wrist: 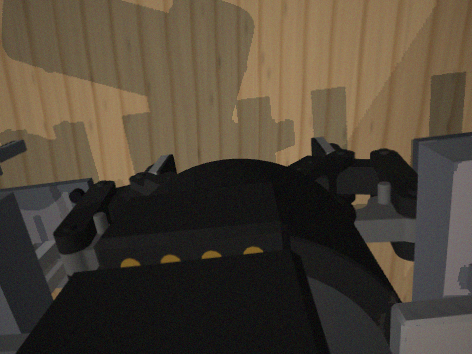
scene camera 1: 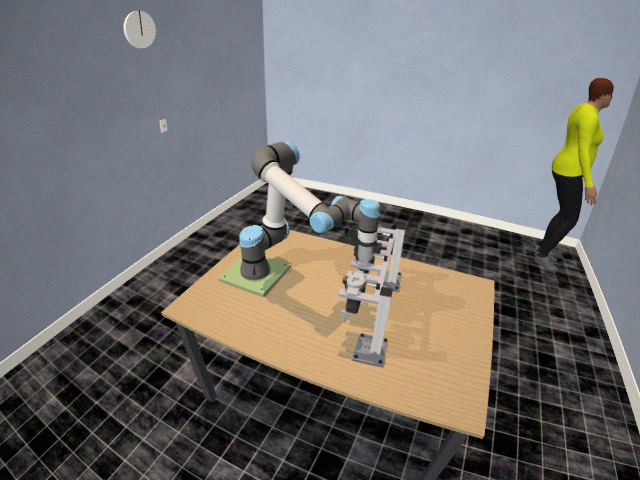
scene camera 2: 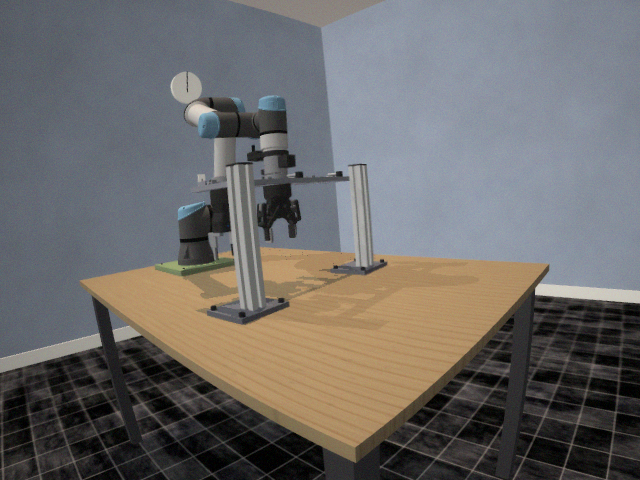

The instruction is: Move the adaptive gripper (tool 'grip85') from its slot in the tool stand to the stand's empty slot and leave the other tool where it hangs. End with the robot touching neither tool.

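Pixels of known places: hand, its tool point: (scene camera 2: 276,173); arm's base, origin of its link: (scene camera 1: 255,271) (scene camera 2: 196,262).
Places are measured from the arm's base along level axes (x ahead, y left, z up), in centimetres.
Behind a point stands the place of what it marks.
Note:
The arm's wrist end is down on top of the adaptive gripper (scene camera 2: 280,235) (wrist: 242,155), with no gap visible between them. That gripper's two black fingers stand apart with nothing between them. It is upright in the middle slot of the tool stand (scene camera 1: 381,320) @[x 72.7, y -16.3, z 17.2 cm] (scene camera 2: 245,242) @[x 74.7, y -16.5, z 13.7 cm], between two fork plates, one of which shows at the right in the wrist view (wrist: 432,215) @[x 51.8, y 7.8, z 25.9 cm]. The parallel gripper (scene camera 1: 353,302) (scene camera 2: 219,206) hangs in the slot nearest scene camera 1. The empty slot is at the far end of the stand; its fork plates are partly hidden behind the wrist in scene camera 1.
The stand's two posts rise from dark foot plates (scene camera 1: 370,350) @[x 70.9, y -17.6, z 0.7 cm] (scene camera 2: 359,267) @[x 62.5, y 26.6, z -0.6 cm] on the wooden table (scene camera 1: 289,341) @[x 40.1, y -27.9, z -1.7 cm] (scene camera 2: 413,330) @[x 105.6, y -3.8, z -1.8 cm]. The arm's base stands on a green plate (scene camera 1: 230,279) @[x -5.9, y -12.3, z 0.3 cm] (scene camera 2: 170,267) @[x 2.0, y -11.9, z 0.1 cm]. A person in a yellow top (scene camera 1: 581,139) is beyond the table at the right.

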